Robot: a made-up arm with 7 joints.
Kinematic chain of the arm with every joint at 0, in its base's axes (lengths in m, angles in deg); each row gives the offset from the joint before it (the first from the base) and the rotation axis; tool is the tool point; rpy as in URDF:
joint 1: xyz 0 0 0.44 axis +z
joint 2: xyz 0 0 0 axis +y
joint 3: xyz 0 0 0.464 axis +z
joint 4: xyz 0.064 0 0 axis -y
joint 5: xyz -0.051 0 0.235 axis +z
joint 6: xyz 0 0 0 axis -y
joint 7: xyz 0.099 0 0 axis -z
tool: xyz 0 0 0 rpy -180 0 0
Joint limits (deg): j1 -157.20..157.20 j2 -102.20..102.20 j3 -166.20..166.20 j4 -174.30..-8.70 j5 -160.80..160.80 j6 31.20..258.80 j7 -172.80..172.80
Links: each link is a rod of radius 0.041 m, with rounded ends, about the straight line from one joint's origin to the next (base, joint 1, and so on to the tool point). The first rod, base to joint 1, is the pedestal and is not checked.
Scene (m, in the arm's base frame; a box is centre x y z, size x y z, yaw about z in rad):
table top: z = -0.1
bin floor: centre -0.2 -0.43 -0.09 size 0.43 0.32 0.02 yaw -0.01
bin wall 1: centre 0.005 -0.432 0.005 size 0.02 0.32 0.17 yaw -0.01
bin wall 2: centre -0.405 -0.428 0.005 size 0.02 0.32 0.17 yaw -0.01
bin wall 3: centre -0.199 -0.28 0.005 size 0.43 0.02 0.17 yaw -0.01
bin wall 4: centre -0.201 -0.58 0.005 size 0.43 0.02 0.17 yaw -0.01
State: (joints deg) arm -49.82 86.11 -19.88 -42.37 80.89 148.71 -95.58
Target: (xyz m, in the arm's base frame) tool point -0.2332 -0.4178 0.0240
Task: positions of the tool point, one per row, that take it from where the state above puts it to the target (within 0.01 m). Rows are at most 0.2 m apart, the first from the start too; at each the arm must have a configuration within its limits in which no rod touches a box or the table.
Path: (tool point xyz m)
1: 0.2139 -0.6762 0.2738
2: 0.0717 -0.6583 0.2390
3: -0.0571 -0.6032 0.2181
4: -0.1611 -0.5192 0.2129
5: -0.2332 -0.4178 0.2233
6: -0.2375 -0.4263 0.1229
7: -0.2332 -0.4178 0.0240

